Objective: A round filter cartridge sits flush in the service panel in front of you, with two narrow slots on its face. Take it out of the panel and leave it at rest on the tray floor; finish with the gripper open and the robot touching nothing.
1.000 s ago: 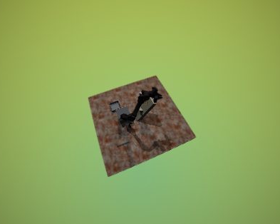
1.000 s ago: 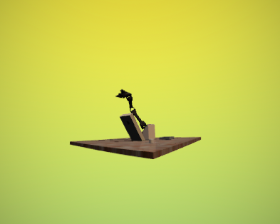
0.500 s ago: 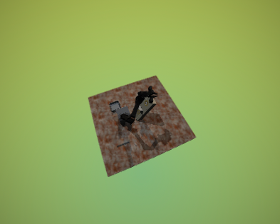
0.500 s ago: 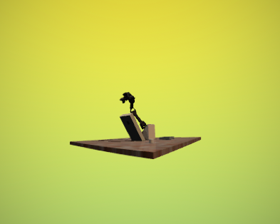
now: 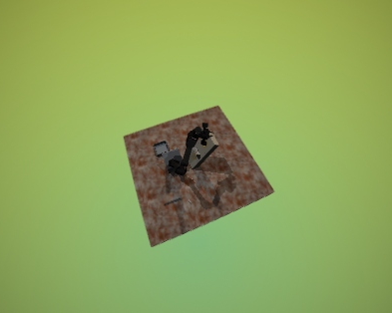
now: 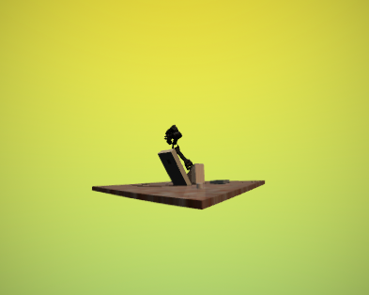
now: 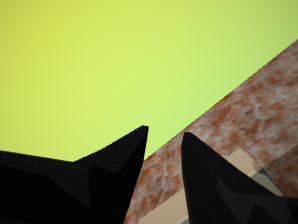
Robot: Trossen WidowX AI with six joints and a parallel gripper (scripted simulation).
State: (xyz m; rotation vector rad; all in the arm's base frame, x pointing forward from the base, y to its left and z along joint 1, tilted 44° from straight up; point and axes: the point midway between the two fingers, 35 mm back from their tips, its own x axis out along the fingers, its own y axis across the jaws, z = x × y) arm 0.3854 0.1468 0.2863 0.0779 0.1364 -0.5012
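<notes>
Right now my gripper tip is 21 cm above the round filter cartridge, 6 cm to the right of it and 3 cm past it. From my gripper tip the other things lie so: service panel (29 cm below, 7 cm behind, 6 cm to the left); grey tray (45 cm below, 41 cm behind, 39 cm to the left).
</notes>
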